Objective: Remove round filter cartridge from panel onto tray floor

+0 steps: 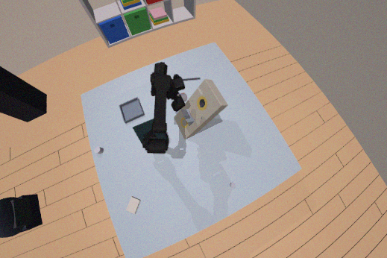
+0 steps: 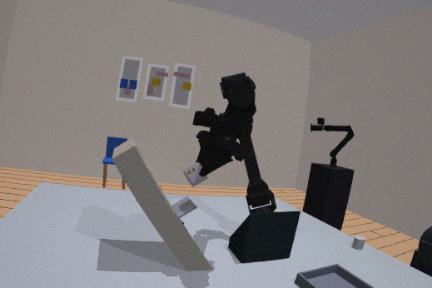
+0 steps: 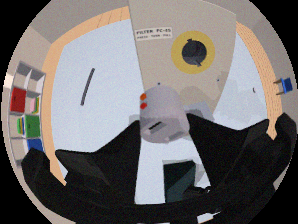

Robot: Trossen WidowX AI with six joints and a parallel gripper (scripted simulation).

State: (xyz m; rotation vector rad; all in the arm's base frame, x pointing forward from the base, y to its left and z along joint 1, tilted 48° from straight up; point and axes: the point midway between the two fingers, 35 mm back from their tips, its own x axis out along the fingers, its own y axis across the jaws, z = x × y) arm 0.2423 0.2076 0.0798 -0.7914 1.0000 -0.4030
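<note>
The grey tray lies 340 mm behind my gripper tip, 200 mm to the left of it and 250 mm below it. The rest, counted from my gripper tip: tan service panel (70 mm ahead, 70 mm to the right, 110 mm below); pale card (520 mm behind, 430 mm to the right, 250 mm below); round filter cartridge (right at my gripper tip).
</note>
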